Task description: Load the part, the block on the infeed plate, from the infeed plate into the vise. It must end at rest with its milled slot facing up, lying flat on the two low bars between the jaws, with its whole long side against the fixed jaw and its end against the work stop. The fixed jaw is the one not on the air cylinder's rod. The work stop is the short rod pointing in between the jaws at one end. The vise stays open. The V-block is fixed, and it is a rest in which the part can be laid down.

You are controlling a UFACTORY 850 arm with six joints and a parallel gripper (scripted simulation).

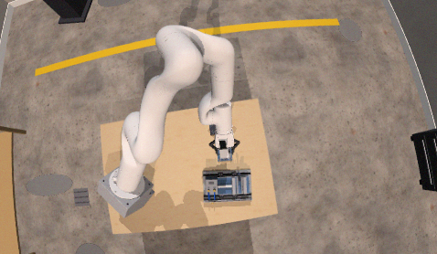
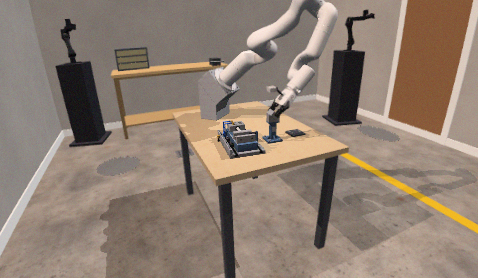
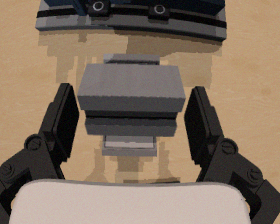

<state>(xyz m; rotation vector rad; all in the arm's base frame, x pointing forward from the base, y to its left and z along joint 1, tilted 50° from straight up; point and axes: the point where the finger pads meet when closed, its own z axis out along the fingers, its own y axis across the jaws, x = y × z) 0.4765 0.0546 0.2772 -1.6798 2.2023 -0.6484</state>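
My gripper is now right at the part. From my hand the other things lie so: white cylinder rod (2 cm ahead, 20 cm to the right, 9 cm below); work stop (10 cm ahead, 14 cm to the right, 7 cm below); grey vise jaw (7 cm ahead, 19 cm to the right, 9 cm below).
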